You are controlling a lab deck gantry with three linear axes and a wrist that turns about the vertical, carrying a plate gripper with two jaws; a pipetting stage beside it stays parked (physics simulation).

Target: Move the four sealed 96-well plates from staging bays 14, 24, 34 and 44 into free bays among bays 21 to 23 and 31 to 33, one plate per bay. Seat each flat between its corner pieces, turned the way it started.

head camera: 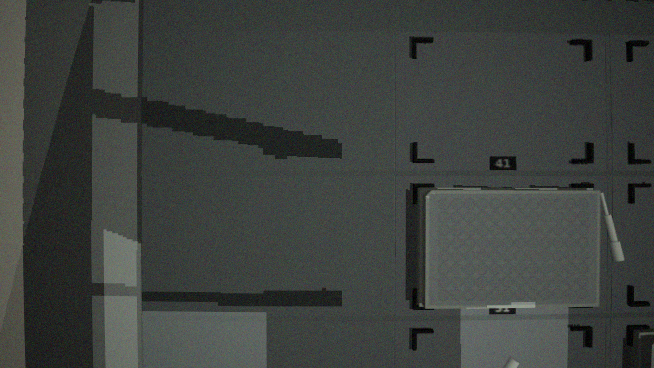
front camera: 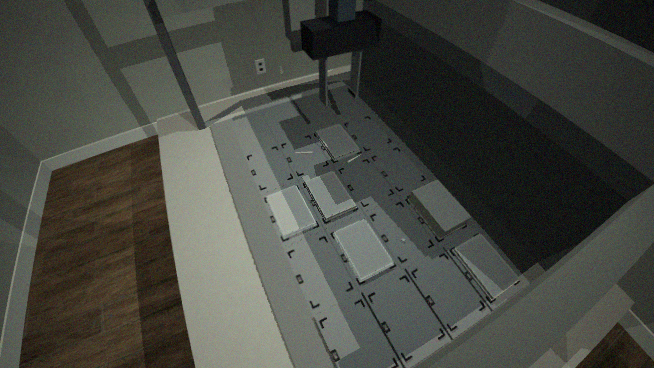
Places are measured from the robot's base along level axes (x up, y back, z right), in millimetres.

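Where they show: gripper, between the fingertips: (front camera: 338,98); robot's base, origin of its link: (front camera: 248,157).
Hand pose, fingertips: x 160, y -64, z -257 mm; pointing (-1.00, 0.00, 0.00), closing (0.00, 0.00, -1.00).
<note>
Things, the pixels of their top centre, and the offset from my fingertips.
- sealed plate, centre of its top: (head camera: 514,249) (front camera: 337,139) dx -146, dy +0, dz +0 mm
- more plate, centre of its top: (front camera: 486,263) dx -131, dy -492, dz -107 mm
- taller plate-shaped block, centre of its top: (front camera: 441,203) dx -118, dy -328, dz -107 mm
- thin white stick, centre of its top: (head camera: 615,226) (front camera: 354,157) dx -152, dy -79, dz -14 mm
- second stick, centre of its top: (front camera: 303,151) dx -152, dy +5, dz +105 mm
My gripper (front camera: 341,99) is open and empty, raised at the far end of the deck beyond the bays; its jaws do not show in the head view. A sealed plate (front camera: 338,141) (head camera: 512,247) lies in bay 31, long side along the row. Another plate (front camera: 334,192) lies in bay 22, with an edge at the lower right of the head view, and another plate (front camera: 363,250) lies in bay 23. One more plate (front camera: 485,262) lies in staging bay 44 at the near right. Bays 24 and 34 hold no plate. Fine seating at the corner pieces cannot be told.
A plate (front camera: 291,211) lies in bay 12, and a taller plate-shaped block (front camera: 442,205) stands in bay 43. A thin white stick (front camera: 354,158) (head camera: 611,230) lies beside the bay 31 plate. A second stick (front camera: 304,152) (head camera: 511,363) lies near bay 21.
</note>
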